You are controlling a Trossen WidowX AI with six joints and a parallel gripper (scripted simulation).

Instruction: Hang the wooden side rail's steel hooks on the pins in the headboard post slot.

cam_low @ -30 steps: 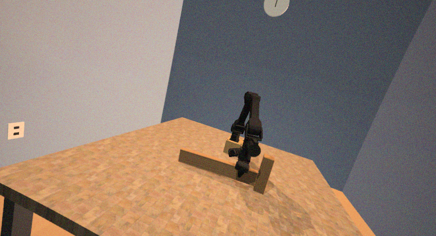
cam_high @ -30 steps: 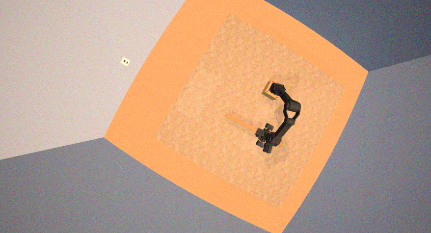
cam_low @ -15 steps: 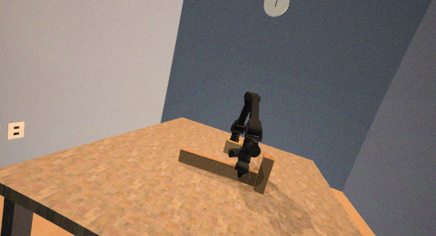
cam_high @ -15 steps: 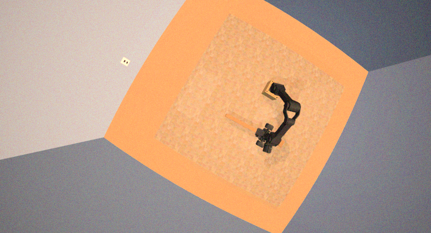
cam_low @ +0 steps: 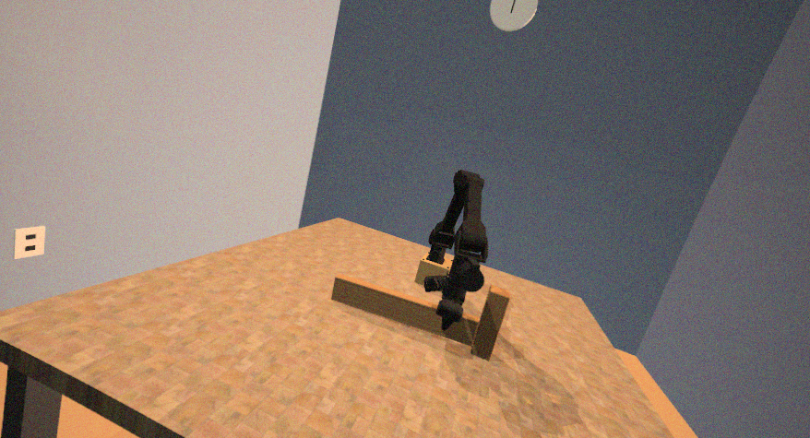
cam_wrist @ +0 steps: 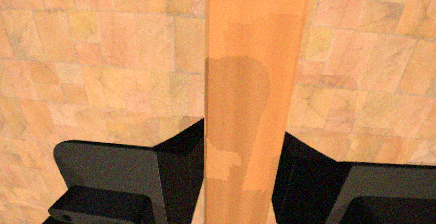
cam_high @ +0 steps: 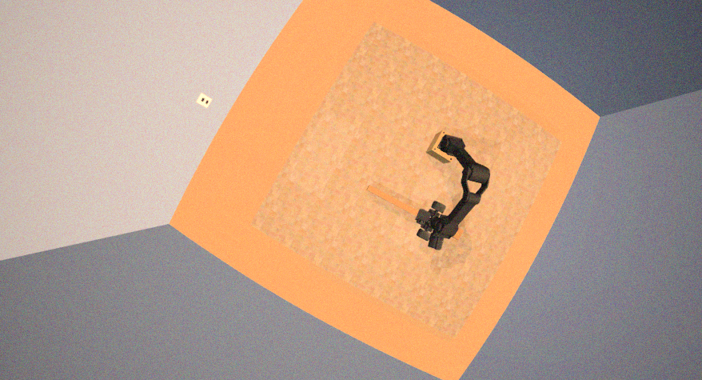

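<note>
Now: the headboard post 110 mm to the left of my gripper tip, 50 mm above it and 10 mm behind it.
</note>
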